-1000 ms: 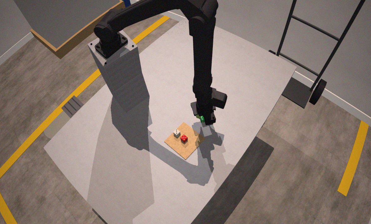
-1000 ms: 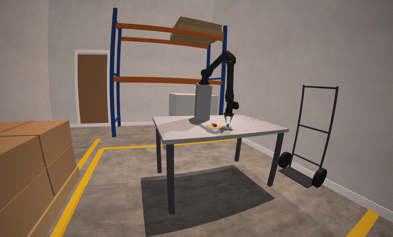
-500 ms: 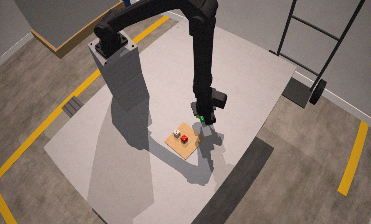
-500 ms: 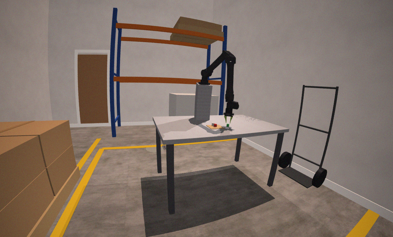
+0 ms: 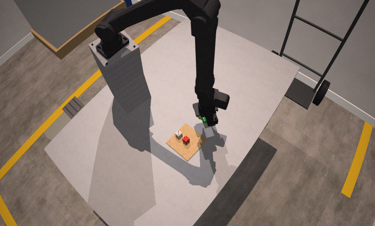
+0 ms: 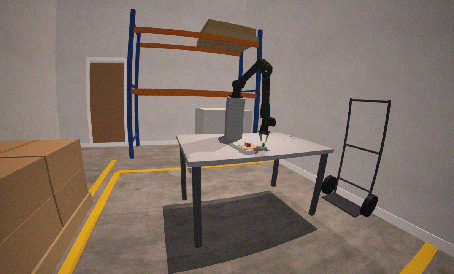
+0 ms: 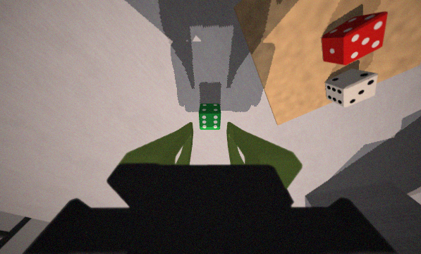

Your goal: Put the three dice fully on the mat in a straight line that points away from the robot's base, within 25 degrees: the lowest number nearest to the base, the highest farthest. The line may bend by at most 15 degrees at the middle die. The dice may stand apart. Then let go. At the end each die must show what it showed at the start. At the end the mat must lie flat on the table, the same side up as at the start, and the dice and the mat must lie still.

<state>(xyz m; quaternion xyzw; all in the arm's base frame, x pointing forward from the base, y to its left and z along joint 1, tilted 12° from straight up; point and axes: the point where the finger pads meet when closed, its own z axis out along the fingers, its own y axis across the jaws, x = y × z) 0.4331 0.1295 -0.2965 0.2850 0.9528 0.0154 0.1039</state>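
Now: the green die 30 mm below my hand. Also, from my hand: red die: 140 mm to the right, 30 mm below; tan mat: 140 mm to the right, 40 mm below; white die: 140 mm to the right, 50 mm behind, 30 mm below.
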